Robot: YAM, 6 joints.
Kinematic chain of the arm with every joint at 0, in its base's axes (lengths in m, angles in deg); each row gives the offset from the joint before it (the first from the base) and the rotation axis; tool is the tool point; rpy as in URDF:
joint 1: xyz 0 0 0.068 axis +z
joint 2: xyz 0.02 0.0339 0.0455 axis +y
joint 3: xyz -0.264 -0.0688 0 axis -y
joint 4: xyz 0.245 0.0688 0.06 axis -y
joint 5: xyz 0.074 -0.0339 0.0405 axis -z
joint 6: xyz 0.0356 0 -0.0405 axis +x
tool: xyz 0 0 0 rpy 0 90 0
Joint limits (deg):
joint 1: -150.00..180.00
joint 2: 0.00..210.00
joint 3: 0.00..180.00
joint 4: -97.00..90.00
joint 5: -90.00..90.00
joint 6: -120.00..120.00
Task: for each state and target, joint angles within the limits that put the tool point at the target. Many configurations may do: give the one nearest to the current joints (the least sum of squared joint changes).
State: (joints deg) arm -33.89 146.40 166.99 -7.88 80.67 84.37
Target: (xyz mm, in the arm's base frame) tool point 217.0 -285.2 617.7
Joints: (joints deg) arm -47.79 125.65 172.50 2.78 60.14 84.37
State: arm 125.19 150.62 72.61 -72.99 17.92 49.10
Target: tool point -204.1 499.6 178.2
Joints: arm 113.35 141.42 125.17 -39.22 17.38 49.10
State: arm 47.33 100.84 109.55 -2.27 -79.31 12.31
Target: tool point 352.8 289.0 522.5
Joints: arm 35.58 123.47 143.77 10.22 -56.78 12.31
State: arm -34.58 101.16 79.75 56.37 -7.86 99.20
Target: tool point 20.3 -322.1 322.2
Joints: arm -86.66 82.70 47.22 56.98 -2.38 99.20
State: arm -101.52 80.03 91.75 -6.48 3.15 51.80
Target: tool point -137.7 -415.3 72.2
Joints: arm -108.07 128.02 76.28 -7.46 3.41 51.80
